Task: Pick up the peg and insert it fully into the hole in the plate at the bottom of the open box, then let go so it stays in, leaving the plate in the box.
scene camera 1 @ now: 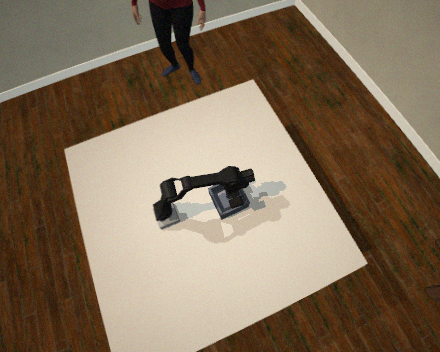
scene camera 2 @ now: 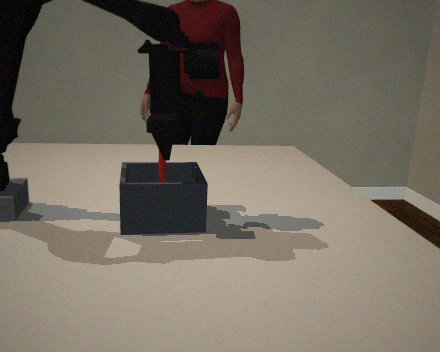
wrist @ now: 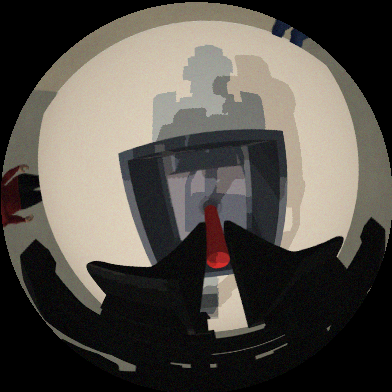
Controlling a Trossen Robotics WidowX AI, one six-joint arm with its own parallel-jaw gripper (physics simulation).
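Places are measured from the arm's base along level axes (x ahead, y left, z up), in metres.
Where they show: gripper, fingertip midpoint: [scene camera 1: 230, 192] [scene camera 2: 166, 159] [wrist: 214, 226]; arm's base, link origin: [scene camera 1: 163, 213].
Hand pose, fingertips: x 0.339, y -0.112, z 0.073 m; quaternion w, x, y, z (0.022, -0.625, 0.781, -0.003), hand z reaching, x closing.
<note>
Things, the pixels of their top centre, and the offset from my fingertips. Level surfaces: height alone.
- red peg, top centre: [wrist: 217, 260] [scene camera 2: 162, 145] dx -0.009, dy +0.002, dz +0.026 m
- dark grey box, top centre: [wrist: 211, 221] [scene camera 2: 162, 172] [scene camera 1: 228, 195] dx -0.009, dy +0.002, dz -0.027 m
- pale table, surface height: dz -0.125 m
My gripper [scene camera 2: 164, 156] [wrist: 214, 226] is shut on the red peg [scene camera 2: 162, 171] [wrist: 215, 232] and holds it upright over the open box. The dark grey box [scene camera 1: 223, 212] [scene camera 2: 163, 209] [wrist: 283, 170] stands on the table under the gripper. In scene camera 2 the peg's lower part is hidden behind the box's near wall. In the wrist view the grey plate [wrist: 235, 185] lies at the box's bottom, and the peg's lower end covers the hole, with a dark rim showing around it. How deep the peg's tip reaches cannot be told.
The arm's base [scene camera 1: 168, 220] [scene camera 2: 14, 200] stands on the pale table [scene camera 1: 150, 290] [scene camera 2: 225, 305] to the box's left. The box walls rise on all sides around the peg. The arm's shadows fall on the table. A person in a red top [scene camera 2: 212, 25] stands beyond the table.
</note>
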